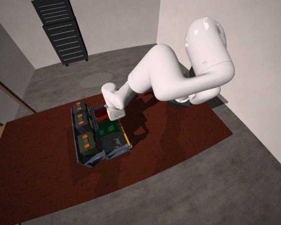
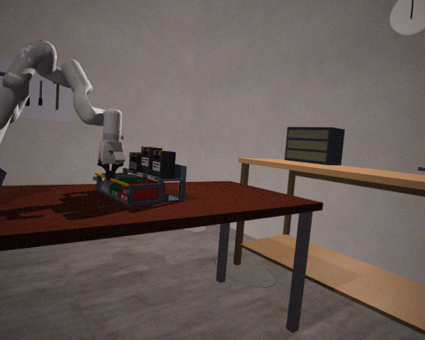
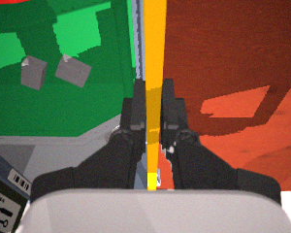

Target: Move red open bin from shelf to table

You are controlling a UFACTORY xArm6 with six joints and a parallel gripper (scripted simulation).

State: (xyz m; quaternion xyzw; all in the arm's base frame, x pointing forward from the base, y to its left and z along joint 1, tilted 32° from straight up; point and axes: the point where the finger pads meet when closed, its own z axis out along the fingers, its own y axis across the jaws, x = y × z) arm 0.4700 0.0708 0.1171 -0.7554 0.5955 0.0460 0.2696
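Right now the green bin is 10 cm ahead of my hand, 3 cm to the left of it and 6 cm below it. Also, from my hand: grey bin 6 cm ahead, 14 cm to the left, 6 cm below; yellow bar 2 cm below; red open bin 13 cm ahead, 8 cm to the right, 6 cm below.
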